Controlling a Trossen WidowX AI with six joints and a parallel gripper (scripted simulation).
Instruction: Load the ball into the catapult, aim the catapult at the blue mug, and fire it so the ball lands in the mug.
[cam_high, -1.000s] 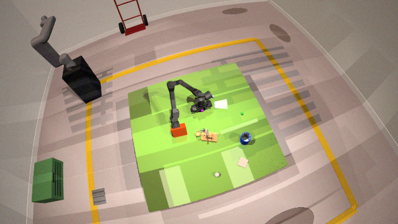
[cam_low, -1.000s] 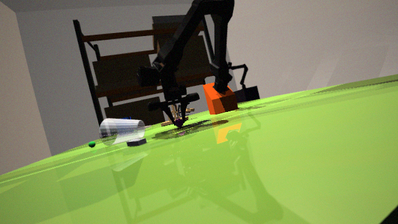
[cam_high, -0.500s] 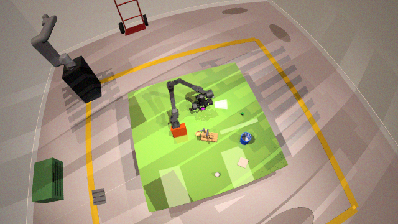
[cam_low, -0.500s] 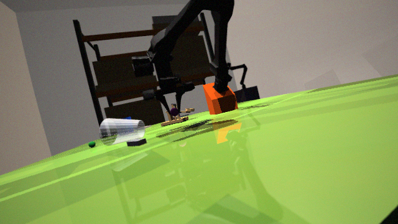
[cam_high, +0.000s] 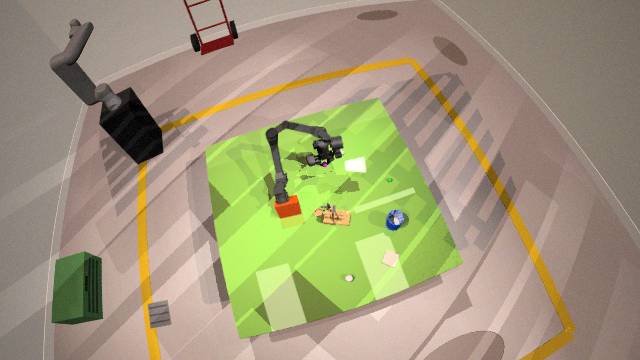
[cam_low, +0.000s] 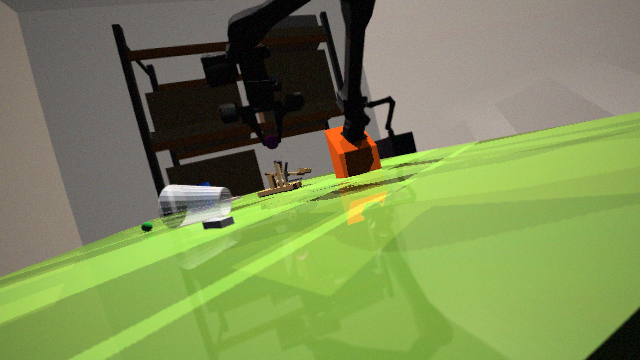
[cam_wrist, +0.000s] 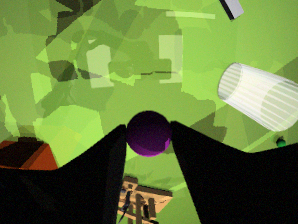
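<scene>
My gripper tip is 80 mm past the catapult, 230 mm to the left of it and 80 mm above it. The rest, counted from my gripper tip: green ball 330 mm ahead, 190 mm to the right, 120 mm below; small dark block 150 mm ahead, 120 mm to the left, 120 mm below; purple ball 10 mm above.
</scene>
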